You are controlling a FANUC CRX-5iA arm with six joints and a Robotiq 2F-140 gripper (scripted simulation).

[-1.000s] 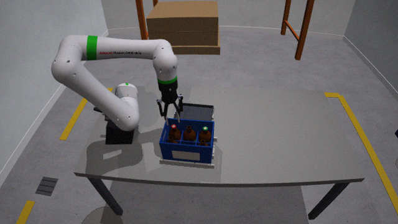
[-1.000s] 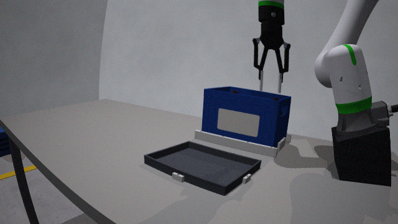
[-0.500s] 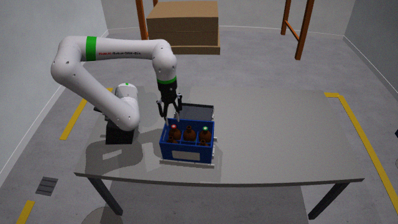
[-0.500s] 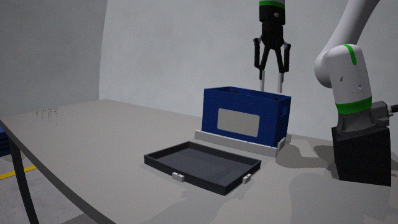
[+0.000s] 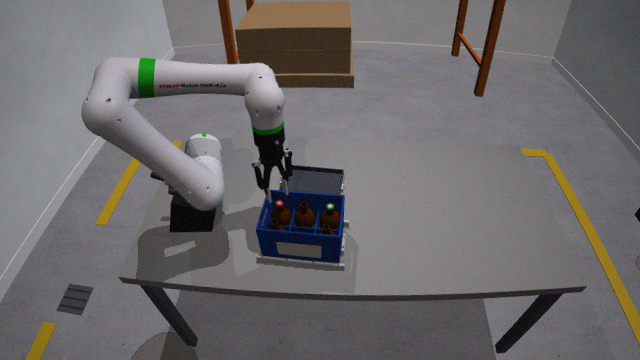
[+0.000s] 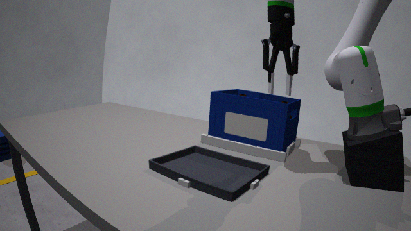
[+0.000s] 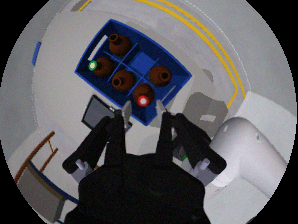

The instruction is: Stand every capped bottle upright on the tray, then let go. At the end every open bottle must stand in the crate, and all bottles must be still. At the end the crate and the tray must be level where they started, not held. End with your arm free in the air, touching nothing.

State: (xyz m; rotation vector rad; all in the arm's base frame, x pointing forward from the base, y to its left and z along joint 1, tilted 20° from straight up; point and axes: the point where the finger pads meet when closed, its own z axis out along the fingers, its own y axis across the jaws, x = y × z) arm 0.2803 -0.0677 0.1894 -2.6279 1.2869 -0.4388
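Now: the glass bottle 140 mm below my hand and 90 mm ahead of it. The rest, counted from my hand: blue crate (140 mm below, 90 mm ahead, 50 mm to the right); tray (250 mm to the left, 210 mm below, 90 mm ahead).
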